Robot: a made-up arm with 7 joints.
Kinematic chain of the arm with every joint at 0, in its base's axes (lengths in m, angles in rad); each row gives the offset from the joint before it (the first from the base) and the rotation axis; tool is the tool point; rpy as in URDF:
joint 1: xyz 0 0 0.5 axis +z
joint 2: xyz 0 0 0 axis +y
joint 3: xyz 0 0 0.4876 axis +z
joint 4: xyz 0.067 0 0 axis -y
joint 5: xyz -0.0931 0 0.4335 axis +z
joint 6: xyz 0 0 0 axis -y
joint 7: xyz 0.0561 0 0 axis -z
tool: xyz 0 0 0 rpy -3.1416 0 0
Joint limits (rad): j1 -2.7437..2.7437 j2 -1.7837..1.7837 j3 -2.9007..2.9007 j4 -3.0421..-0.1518 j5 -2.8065..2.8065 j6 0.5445..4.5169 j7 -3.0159..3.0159
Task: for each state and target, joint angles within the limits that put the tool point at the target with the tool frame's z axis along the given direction. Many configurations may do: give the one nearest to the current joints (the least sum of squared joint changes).
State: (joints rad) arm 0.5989 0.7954 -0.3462 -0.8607 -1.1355 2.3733 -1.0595
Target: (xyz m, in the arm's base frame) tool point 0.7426 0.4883 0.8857 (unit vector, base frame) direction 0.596 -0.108 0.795
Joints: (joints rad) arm 0.7538 0.9917 -0.9450 -0.4809 -1.9097 2.3593 -1.0595
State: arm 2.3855 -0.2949 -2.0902 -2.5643 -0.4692 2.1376 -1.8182
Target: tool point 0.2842 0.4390 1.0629 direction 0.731 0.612 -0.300
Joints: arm 2.6711 0.0816 -1.8183 -1.7237 -0.5913 2.9190 -1.8182
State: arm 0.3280 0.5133 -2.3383 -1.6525 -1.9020 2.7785 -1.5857
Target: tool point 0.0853 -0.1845 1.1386 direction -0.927 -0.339 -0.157
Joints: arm 0.8502 0.8013 -2.8433 -2.0182 -0.8563 2.2317 -1.5857
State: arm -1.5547 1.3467 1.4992 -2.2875 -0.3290 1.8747 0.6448
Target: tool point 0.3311 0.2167 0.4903 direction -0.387 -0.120 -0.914
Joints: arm -0.7114 1.3010 1.4309 -2.6585 -1.1286 1.8697 0.6448
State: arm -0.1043 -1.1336 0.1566 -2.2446 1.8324 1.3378 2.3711
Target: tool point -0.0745 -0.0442 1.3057 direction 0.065 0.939 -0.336
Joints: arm -0.1338 -0.8234 -0.1412 -1.5270 1.3870 1.1319 2.3711
